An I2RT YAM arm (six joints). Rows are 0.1 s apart.
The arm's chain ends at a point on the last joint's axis. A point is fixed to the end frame.
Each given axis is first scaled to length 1.
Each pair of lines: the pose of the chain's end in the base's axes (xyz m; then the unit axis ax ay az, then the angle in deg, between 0 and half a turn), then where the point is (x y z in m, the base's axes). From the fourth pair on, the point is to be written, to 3 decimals.
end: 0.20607, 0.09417, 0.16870, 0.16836, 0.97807, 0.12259, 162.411
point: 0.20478 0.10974 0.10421
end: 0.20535, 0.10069, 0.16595, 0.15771, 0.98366, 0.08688, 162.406
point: 0.20321 0.11151 0.10052
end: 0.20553, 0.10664, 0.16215, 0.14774, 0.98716, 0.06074, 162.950
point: 0.20217 0.11398 0.09629
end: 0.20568, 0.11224, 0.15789, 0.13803, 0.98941, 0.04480, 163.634
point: 0.201 0.117 0.092
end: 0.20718, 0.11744, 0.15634, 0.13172, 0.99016, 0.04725, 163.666
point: 0.203 0.123 0.090
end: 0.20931, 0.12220, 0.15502, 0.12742, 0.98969, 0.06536, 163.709
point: 0.205 0.130 0.089
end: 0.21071, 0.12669, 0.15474, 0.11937, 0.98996, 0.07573, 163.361
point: 0.207 0.135 0.089
